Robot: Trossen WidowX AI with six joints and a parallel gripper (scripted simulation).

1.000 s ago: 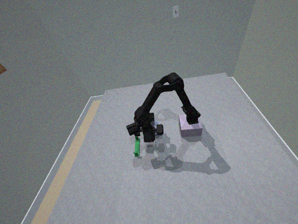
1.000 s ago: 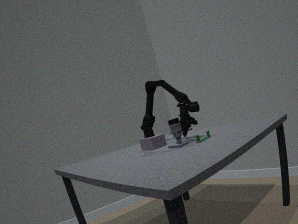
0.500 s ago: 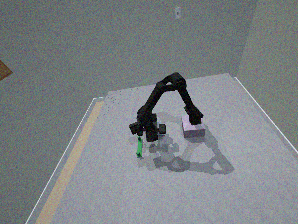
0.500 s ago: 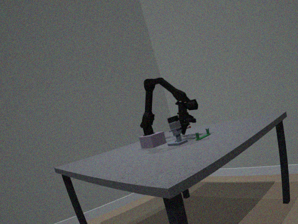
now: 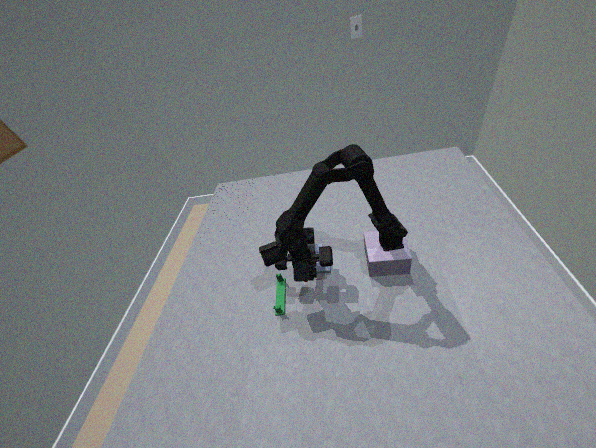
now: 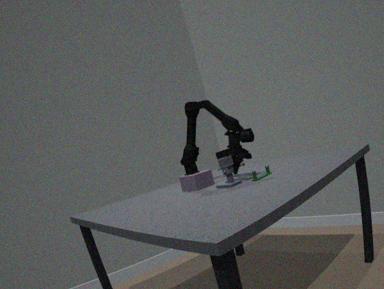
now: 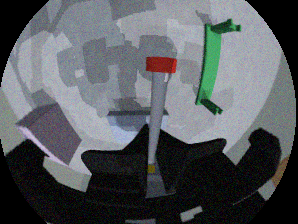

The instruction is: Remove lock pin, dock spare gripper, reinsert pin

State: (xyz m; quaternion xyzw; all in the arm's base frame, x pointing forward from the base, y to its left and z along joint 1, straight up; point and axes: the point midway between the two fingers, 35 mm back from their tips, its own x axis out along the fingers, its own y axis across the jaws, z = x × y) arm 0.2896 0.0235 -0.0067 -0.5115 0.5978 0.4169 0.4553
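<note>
The socket is 20 mm behind my gripper tip and 40 mm to the right of it. Also, from my gripper tip: green cradle 110 mm ahead, 70 mm to the left, 20 mm below; spare gripper 10 mm behind, 40 mm to the right, 80 mm above.
</note>
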